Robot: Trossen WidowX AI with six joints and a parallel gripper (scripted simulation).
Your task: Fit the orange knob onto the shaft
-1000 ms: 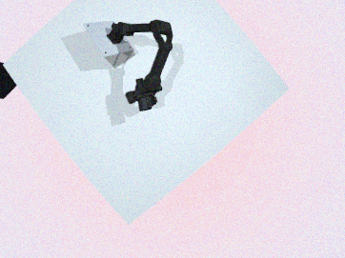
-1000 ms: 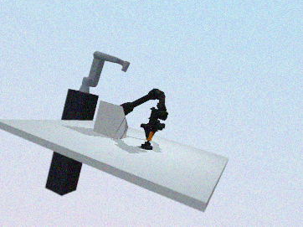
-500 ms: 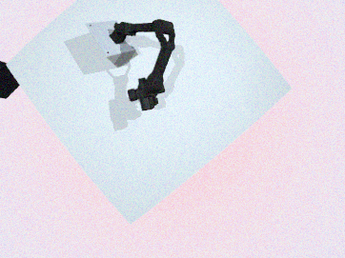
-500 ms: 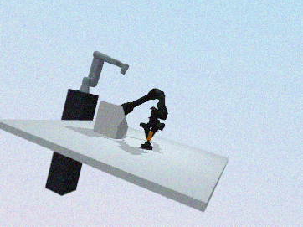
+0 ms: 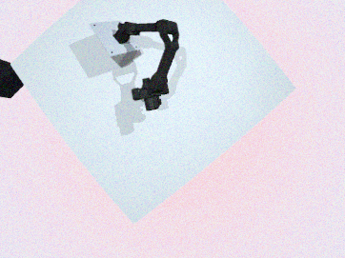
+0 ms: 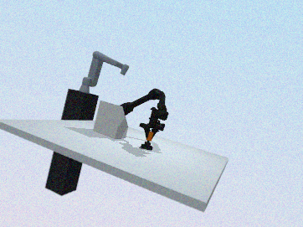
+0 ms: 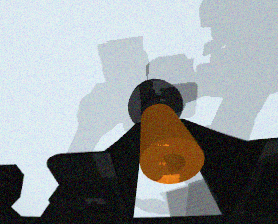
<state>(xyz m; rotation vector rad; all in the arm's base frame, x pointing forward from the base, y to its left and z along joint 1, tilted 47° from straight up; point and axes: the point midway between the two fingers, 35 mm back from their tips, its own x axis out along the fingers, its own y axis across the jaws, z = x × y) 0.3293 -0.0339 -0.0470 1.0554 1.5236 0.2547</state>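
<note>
Right now the orange knob is 2 cm above my gripper tip. From my gripper tip the other things lie so: dark round pedestal: 4 cm below.
</note>
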